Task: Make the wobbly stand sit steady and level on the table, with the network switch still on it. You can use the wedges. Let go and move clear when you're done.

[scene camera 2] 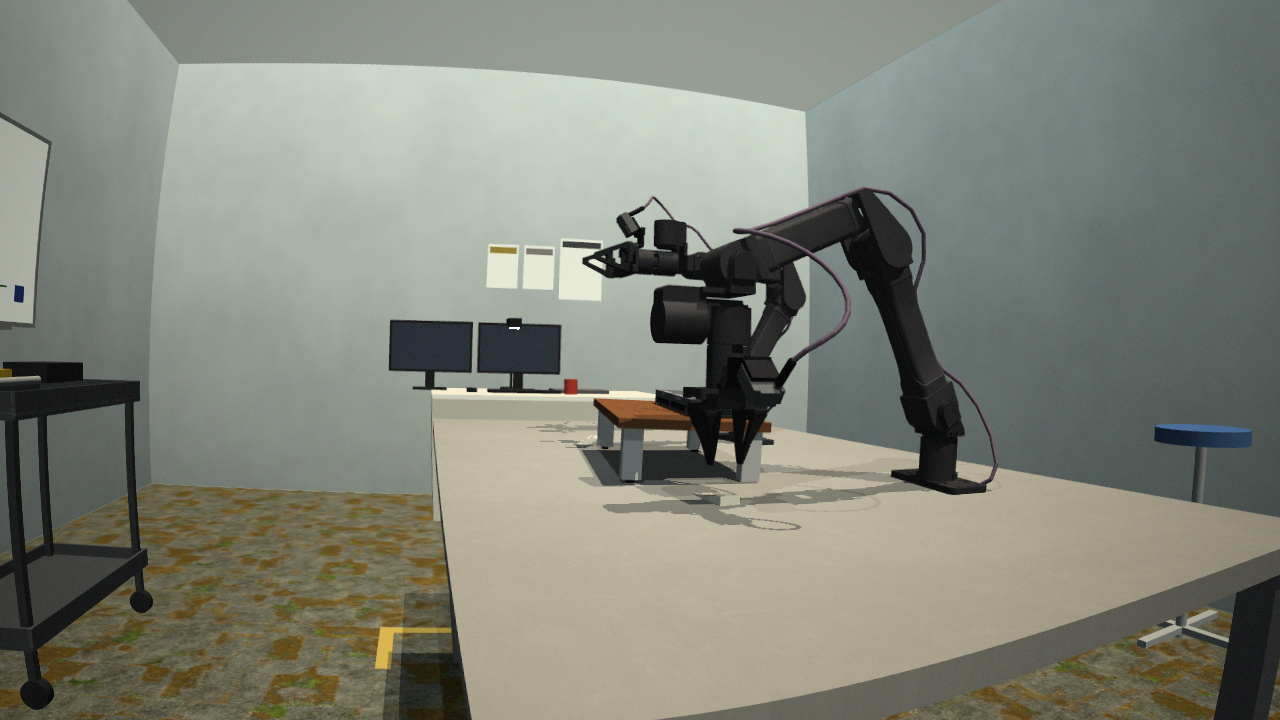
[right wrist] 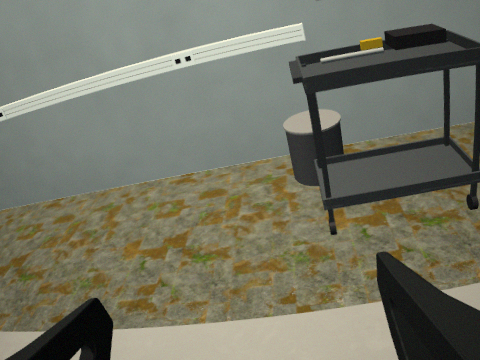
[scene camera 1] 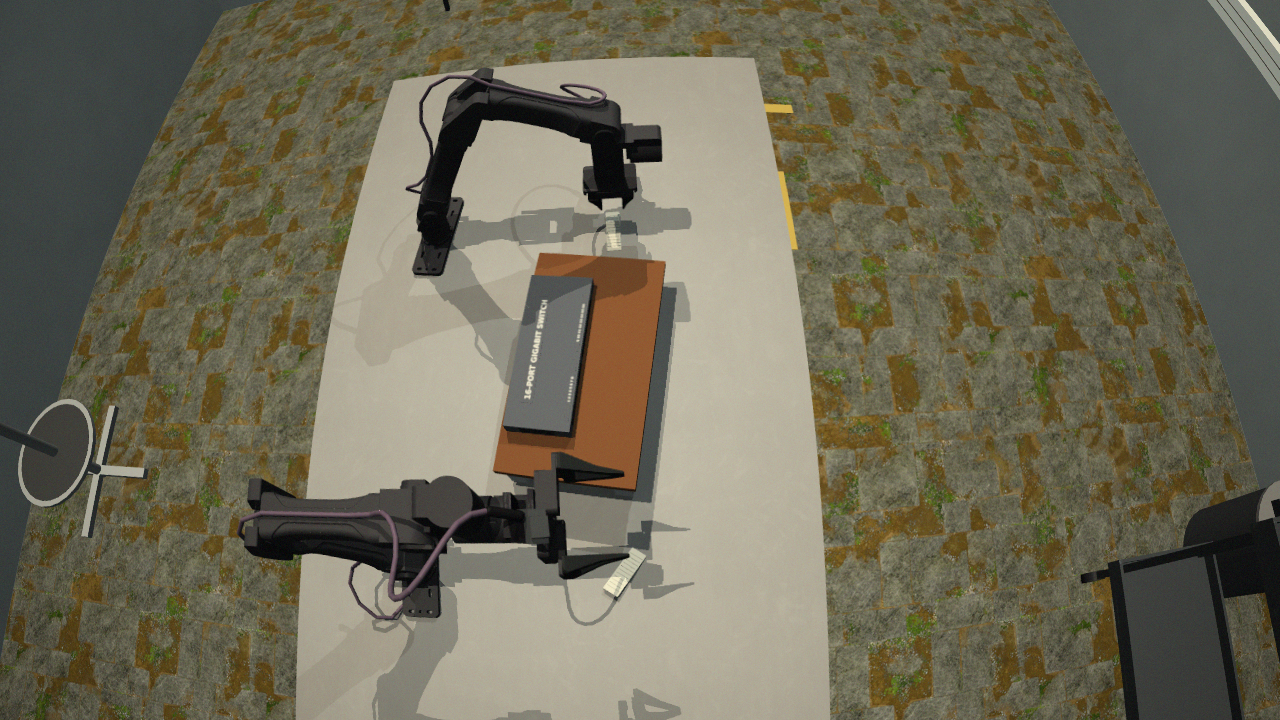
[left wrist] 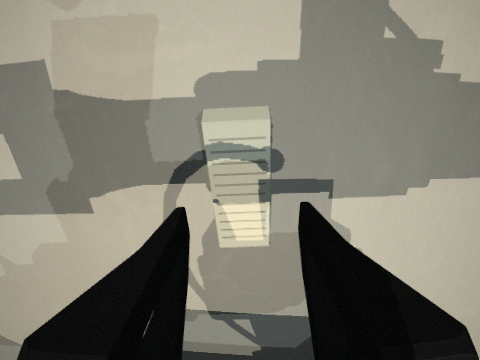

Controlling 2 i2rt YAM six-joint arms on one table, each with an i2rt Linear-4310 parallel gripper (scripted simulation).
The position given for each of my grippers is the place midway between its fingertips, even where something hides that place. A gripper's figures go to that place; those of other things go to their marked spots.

My left gripper (scene camera 1: 612, 207): 1.41 m from the lens. My right gripper (scene camera 1: 626, 514) is 0.79 m from the lens. A dark network switch (scene camera 1: 543, 390): 1.15 m from the lens.
